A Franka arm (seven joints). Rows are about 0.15 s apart.
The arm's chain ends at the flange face. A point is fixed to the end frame.
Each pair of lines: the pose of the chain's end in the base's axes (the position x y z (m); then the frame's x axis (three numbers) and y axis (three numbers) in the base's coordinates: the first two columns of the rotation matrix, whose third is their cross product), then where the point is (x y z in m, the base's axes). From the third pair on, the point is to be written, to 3 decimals.
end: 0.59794 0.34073 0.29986 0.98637 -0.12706 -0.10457 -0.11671 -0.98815 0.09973
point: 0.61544 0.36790 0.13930
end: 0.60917 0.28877 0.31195 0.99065 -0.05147 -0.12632 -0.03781 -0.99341 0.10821
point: 0.62093 0.31597 0.15088
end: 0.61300 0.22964 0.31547 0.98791 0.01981 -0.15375 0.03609 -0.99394 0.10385
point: 0.618 0.258 0.154
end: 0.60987 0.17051 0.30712 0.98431 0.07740 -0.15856 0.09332 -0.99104 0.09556
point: 0.613 0.201 0.146
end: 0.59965 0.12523 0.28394 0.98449 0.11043 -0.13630 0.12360 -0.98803 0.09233
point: 0.605 0.156 0.123
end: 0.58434 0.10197 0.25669 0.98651 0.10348 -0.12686 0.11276 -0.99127 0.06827
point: 0.591 0.137 0.097
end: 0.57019 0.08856 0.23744 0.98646 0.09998 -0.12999 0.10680 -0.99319 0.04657
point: 0.576 0.127 0.078
